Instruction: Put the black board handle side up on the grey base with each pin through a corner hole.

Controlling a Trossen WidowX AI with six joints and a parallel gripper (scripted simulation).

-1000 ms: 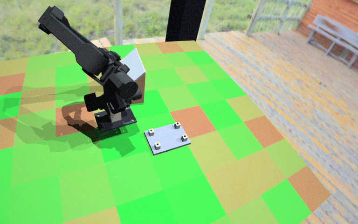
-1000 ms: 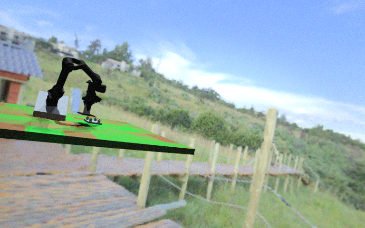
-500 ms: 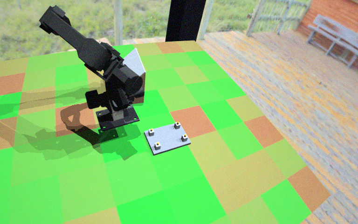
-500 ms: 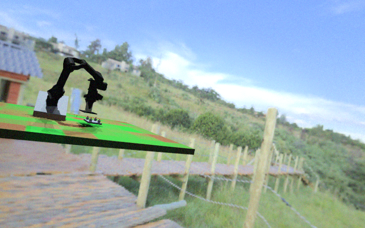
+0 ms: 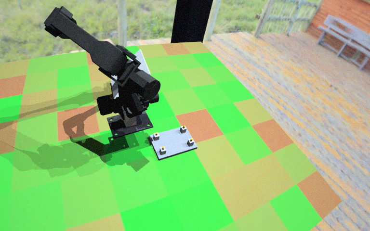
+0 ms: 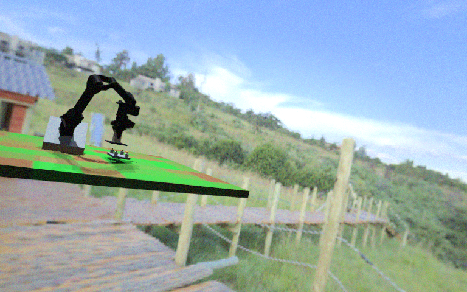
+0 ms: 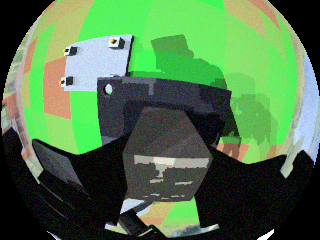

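My gripper tip is now 14 cm to the right of the grey base, 12 cm above it and 9 cm short of it. The rest, counted from my gripper tip: flat black board (1 cm below).
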